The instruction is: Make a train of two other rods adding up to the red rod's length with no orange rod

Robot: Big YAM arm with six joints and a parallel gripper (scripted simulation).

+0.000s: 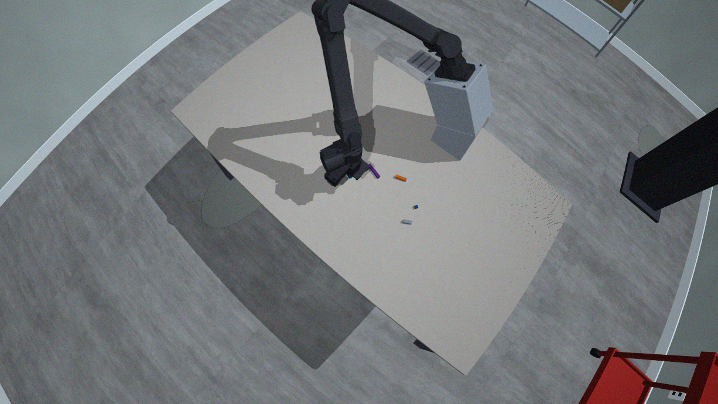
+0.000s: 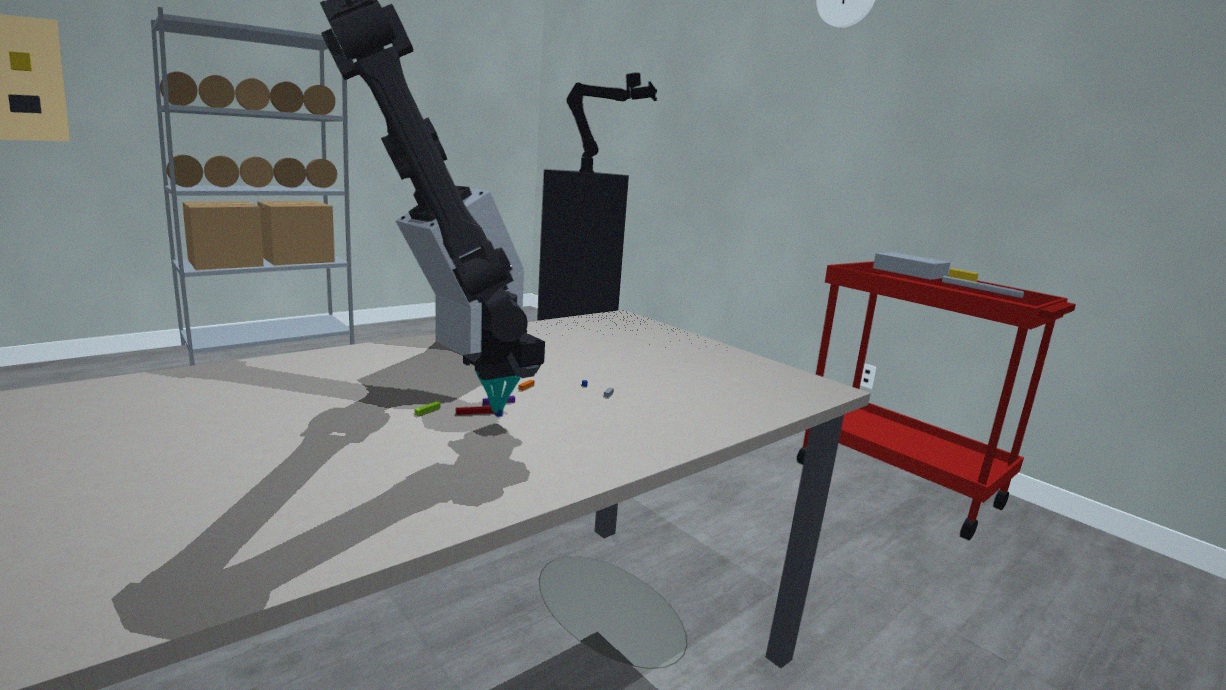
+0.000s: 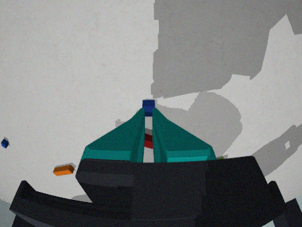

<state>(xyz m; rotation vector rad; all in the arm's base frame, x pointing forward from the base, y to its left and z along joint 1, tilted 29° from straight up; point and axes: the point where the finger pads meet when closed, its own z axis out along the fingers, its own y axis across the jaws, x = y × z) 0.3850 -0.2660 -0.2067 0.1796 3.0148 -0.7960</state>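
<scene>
My hand is 5 cm past the red rod, 1 cm to the left of it and 2 cm above it. The rest, counted from my hand: lime rod 11 cm behind, 7 cm to the right, 2 cm below; then orange rod 10 cm behind, 15 cm to the left, 2 cm below; then purple rod 7 cm behind, 5 cm to the left, 2 cm below.
</scene>
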